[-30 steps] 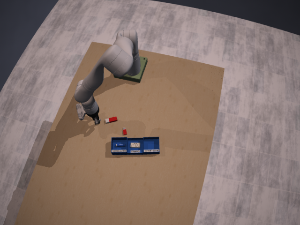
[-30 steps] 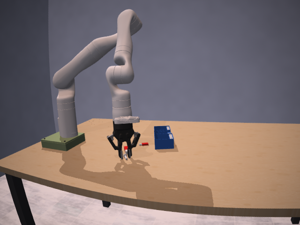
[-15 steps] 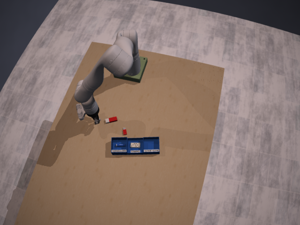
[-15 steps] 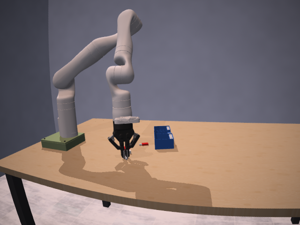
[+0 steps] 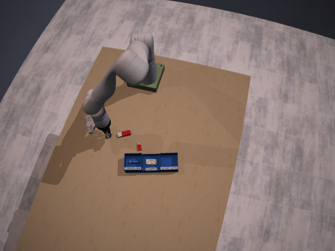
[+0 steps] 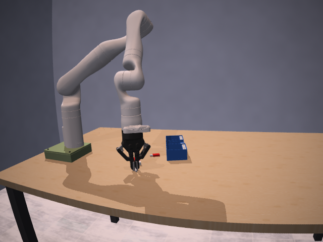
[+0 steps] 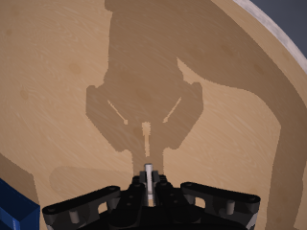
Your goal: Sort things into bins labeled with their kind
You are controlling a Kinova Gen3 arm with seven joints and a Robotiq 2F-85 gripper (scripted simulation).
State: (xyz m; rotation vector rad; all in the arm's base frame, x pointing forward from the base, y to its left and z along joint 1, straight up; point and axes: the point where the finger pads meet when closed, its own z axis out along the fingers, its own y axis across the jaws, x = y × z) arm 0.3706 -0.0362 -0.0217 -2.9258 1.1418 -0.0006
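My gripper is now 270 mm to the right of the blue bin row and 40 mm short of it. Round my hand: blue battery: 190 mm to the left, 70 mm ahead, 10 mm below; grey bolt: 10 mm below; red object: 170 mm to the left, 20 mm below, 10 mm behind.
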